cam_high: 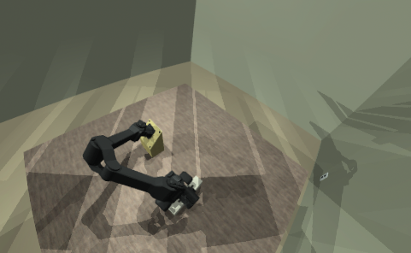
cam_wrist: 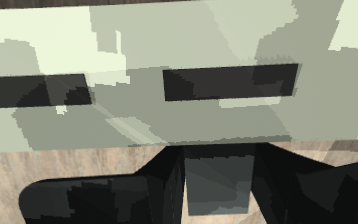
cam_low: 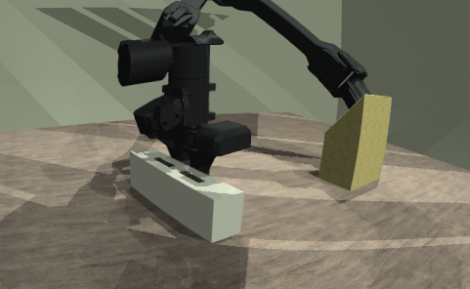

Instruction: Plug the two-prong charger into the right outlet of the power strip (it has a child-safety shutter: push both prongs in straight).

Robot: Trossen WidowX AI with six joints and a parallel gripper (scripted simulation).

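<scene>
Now: gripper tip 2 cm short of the two-prong charger and 1 cm below it.
</scene>
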